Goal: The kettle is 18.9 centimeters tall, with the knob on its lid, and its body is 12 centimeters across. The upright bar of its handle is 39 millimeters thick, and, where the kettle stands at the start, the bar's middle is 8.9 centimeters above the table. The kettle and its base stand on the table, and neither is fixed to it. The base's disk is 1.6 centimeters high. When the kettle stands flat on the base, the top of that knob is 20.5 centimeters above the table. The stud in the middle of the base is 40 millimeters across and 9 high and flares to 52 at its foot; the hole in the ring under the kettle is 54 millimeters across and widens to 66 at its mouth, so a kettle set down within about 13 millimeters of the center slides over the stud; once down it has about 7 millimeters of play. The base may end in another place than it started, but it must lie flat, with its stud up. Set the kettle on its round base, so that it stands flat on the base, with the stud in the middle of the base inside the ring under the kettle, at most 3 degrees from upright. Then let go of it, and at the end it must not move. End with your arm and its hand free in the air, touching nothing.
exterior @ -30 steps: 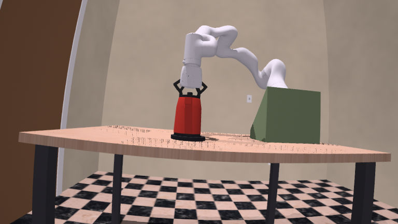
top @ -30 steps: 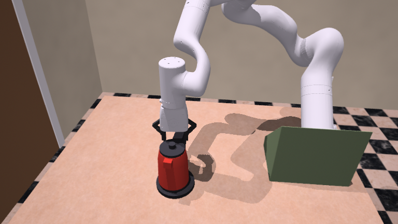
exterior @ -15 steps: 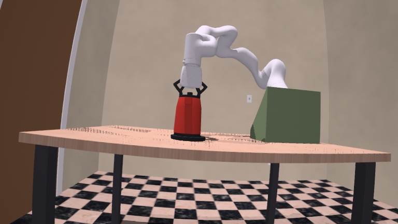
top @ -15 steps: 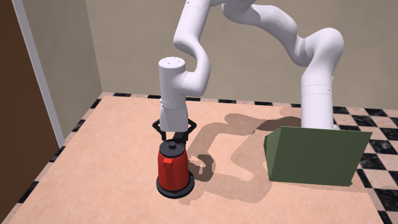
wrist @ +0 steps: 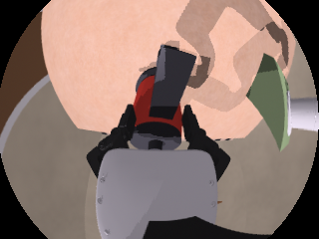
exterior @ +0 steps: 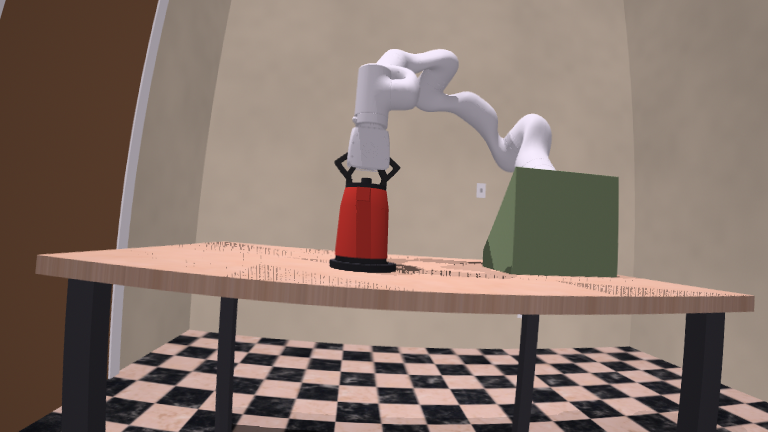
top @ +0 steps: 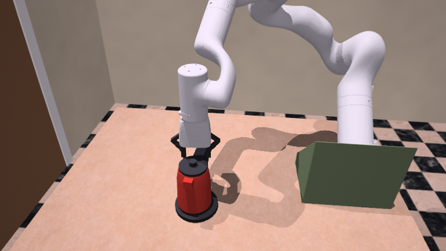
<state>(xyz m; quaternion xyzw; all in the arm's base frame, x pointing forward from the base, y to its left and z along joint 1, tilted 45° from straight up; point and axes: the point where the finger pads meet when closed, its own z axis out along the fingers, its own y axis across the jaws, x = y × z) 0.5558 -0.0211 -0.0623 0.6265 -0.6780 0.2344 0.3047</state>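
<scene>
The red kettle lies 20 mm to the left of my hand and 70 mm below it. From my hand the other things lie so: round kettle base: 50 mm to the left, 170 mm below.
</scene>
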